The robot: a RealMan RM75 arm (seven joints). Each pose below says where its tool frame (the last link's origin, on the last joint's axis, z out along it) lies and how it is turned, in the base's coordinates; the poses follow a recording.
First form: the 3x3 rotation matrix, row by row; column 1 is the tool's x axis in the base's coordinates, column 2 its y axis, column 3 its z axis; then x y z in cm. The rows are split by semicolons.
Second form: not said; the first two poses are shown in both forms.
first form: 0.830 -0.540 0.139; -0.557 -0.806 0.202; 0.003 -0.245 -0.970; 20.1 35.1 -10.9
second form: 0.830 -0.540 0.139; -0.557 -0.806 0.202; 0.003 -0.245 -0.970; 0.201 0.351 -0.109
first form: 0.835 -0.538 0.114; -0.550 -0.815 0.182; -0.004 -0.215 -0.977; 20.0 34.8 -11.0
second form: 0.835 -0.538 0.114; -0.550 -0.815 0.182; -0.004 -0.215 -0.977; 0.200 0.348 -0.110
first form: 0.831 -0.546 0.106; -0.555 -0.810 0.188; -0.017 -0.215 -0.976; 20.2 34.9 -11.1
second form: 0.831 -0.546 0.106; -0.555 -0.810 0.188; -0.017 -0.215 -0.976; 0.202 0.349 -0.111
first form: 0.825 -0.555 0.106; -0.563 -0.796 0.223; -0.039 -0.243 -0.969; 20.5 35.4 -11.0
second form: 0.825 -0.555 0.106; -0.563 -0.796 0.223; -0.039 -0.243 -0.969; 0.205 0.354 -0.110
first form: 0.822 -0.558 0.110; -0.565 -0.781 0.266; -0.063 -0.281 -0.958; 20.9 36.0 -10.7
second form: 0.822 -0.558 0.110; -0.565 -0.781 0.266; -0.063 -0.281 -0.958; 0.209 0.360 -0.107
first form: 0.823 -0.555 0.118; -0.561 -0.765 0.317; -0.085 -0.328 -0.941; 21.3 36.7 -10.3
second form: 0.823 -0.555 0.118; -0.561 -0.765 0.317; -0.085 -0.328 -0.941; 0.213 0.367 -0.103
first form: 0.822 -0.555 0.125; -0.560 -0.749 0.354; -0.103 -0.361 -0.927; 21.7 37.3 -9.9
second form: 0.822 -0.555 0.125; -0.560 -0.749 0.354; -0.103 -0.361 -0.927; 0.217 0.373 -0.099
